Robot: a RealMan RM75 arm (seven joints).
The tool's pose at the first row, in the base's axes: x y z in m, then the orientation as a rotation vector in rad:
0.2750 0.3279 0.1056 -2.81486 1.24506 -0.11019
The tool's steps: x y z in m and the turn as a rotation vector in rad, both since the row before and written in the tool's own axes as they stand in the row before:
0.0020 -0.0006 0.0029 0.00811 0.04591 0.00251
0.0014 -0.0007 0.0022 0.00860 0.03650 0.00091
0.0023 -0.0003 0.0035 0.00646 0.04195 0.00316
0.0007 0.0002 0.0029 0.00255 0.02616 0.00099
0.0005 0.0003 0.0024 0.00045 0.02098 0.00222
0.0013 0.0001 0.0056 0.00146 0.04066 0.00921
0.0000 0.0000 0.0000 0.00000 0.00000 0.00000
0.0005 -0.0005 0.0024 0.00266 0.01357 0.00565
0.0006 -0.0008 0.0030 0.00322 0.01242 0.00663
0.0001 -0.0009 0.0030 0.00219 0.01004 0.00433
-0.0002 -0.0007 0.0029 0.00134 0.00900 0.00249
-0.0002 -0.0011 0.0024 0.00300 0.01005 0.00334
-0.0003 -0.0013 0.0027 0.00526 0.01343 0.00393
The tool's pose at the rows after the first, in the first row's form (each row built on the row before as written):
0.2770 0.3269 0.1028 -2.81928 1.25429 -0.18032
0.2787 0.3263 0.1008 -2.82066 1.25871 -0.23761
0.2810 0.3247 0.0977 -2.82246 1.26786 -0.30170
0.2819 0.3239 0.0949 -2.82490 1.27273 -0.34107
0.2825 0.3232 0.0926 -2.82679 1.27931 -0.37185
0.2845 0.3217 0.0874 -2.82542 1.29814 -0.43199
0.2845 0.3217 0.0874 -2.82542 1.29814 -0.43199
0.2858 0.3214 0.0853 2.82078 -1.30648 0.45319
0.2875 0.3211 0.0827 2.81238 -1.31452 0.47260
0.2890 0.3212 0.0800 2.80570 -1.31939 0.48791
0.2902 0.3214 0.0773 2.79988 -1.32160 0.50107
0.2916 0.3219 0.0751 2.79422 -1.32503 0.51696
0.2932 0.3226 0.0726 2.78779 -1.32892 0.53915

